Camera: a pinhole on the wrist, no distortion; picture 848 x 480 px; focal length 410.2 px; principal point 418.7 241.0 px. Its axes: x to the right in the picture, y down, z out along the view. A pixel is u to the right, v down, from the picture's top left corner.
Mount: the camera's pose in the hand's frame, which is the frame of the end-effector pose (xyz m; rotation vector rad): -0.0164 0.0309 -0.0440 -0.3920 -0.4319 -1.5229
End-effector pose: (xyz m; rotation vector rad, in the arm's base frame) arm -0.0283 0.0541 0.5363 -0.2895 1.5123 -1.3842
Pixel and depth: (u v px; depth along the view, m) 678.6 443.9 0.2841
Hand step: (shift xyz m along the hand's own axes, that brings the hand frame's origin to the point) 0.1168 0.0199 0.2951
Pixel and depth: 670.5 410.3 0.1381
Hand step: 0.0370 0.0278 0.1192
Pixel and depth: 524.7 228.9 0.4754
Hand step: -0.0428 0.1632 0.4283
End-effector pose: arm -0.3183 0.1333 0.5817 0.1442 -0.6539 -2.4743
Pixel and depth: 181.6 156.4 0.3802
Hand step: -0.1051 0.4107 0.1725
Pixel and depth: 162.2 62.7 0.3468
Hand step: -0.1765 0.3904 0.1435
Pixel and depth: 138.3 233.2 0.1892
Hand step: -0.0252 0.2377 0.0545
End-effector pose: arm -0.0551 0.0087 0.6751 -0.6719 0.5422 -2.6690
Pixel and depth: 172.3 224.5 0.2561
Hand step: -0.0337 0.2924 0.0999
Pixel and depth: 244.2 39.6 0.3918
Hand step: -0.2193 0.3690 0.2067
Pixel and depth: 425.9 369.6 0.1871
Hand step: 0.0373 0.1228 0.1207
